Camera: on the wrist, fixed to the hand. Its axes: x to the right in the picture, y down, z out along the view.
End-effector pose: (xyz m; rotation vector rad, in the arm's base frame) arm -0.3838 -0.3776 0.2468 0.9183 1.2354 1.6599
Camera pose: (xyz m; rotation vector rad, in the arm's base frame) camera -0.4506 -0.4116 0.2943 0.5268 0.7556 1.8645
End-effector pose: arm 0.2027 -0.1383 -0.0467 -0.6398 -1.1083 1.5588
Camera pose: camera 0.2263 -0.1221 -0.1307 -1.0045 -1.5120 1.2101
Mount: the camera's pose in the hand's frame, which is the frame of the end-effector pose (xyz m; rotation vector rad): -0.0036 0.0645 -0.0608 -0.5408 0.0443 -0.0298
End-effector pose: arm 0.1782 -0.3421 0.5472 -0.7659 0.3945 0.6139
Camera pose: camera 0.1272 -0.3523 0.4753 -1.3008 0.2563 0.6851
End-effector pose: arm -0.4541 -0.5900 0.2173 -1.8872 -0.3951 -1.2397
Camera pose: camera -0.4515 -0.6758 0.1949 -2.3000 -0.0609 -1.5130
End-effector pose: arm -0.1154 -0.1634 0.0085 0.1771 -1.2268 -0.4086
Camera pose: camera -0.0459 -0.1082 0.0074 -0.2583 -1.0317 -0.7418
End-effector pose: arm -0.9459 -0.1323 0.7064 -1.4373 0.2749 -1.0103
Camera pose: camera -0.9647 -0.1828 0.6360 -1.9086 0.5938 -1.0377
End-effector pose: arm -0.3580 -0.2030 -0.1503 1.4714 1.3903 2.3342
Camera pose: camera -0.3761 -0.2828 -0.1160 1.2288 0.6859 2.4594
